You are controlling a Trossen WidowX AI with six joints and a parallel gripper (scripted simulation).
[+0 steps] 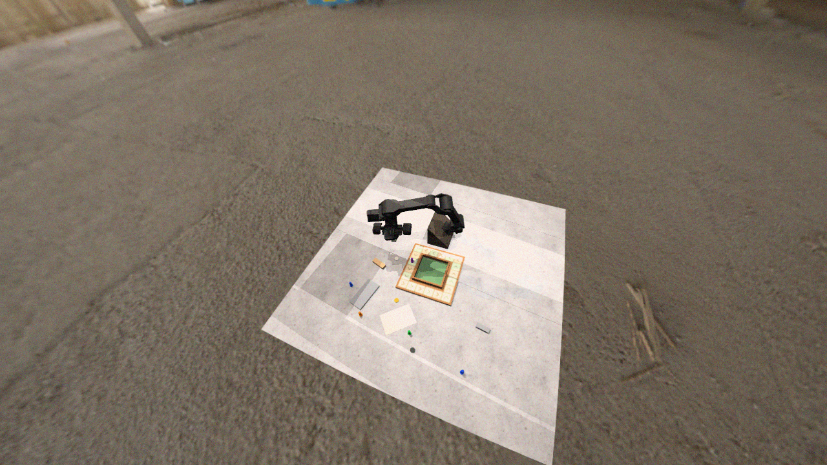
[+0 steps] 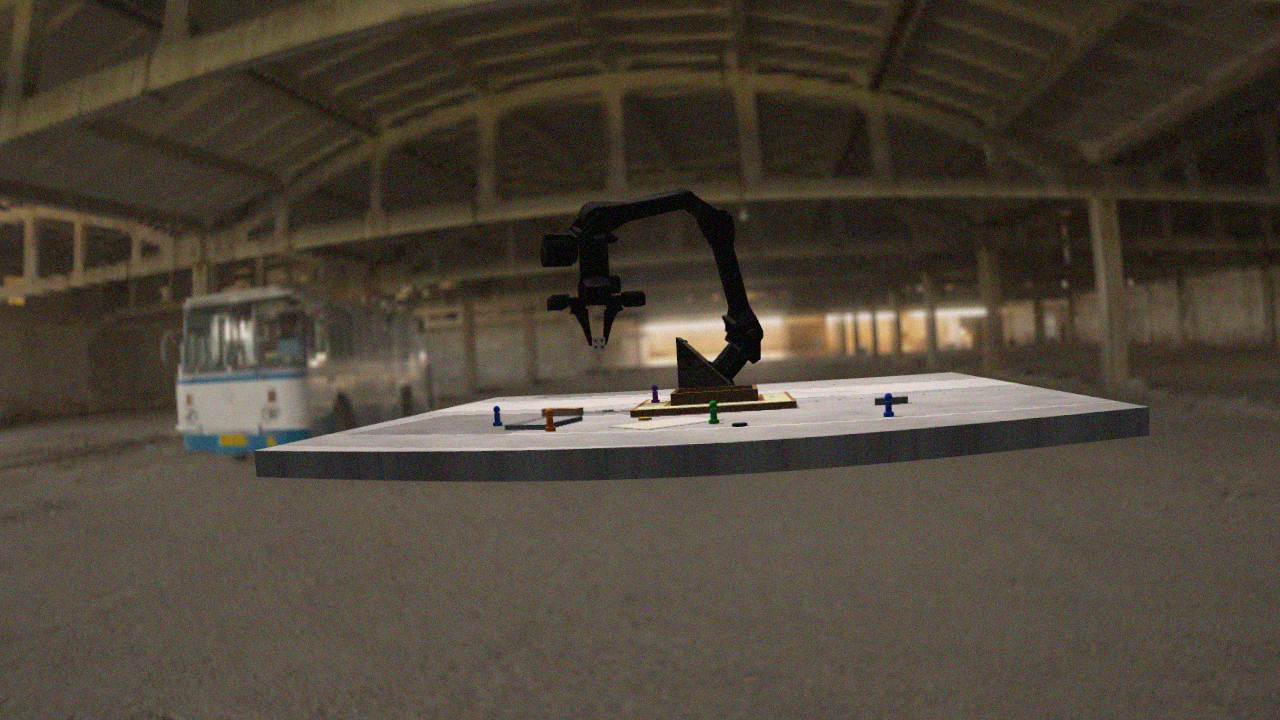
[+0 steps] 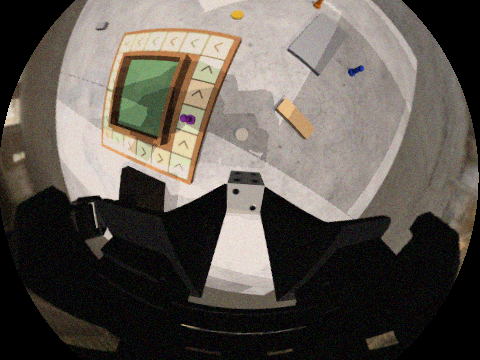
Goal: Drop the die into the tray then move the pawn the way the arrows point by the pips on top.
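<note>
Now: gripper tip 110 mm to the right of the purple pawn, 100 mm above it and 20 mm short of it. From my gripper tip the other things lie so: white die (right at my gripper tip); then green tray (230 mm to the left, 120 mm below, 30 mm ahead); then tan block (120 mm below, 110 mm ahead, 50 mm to the right).
</note>
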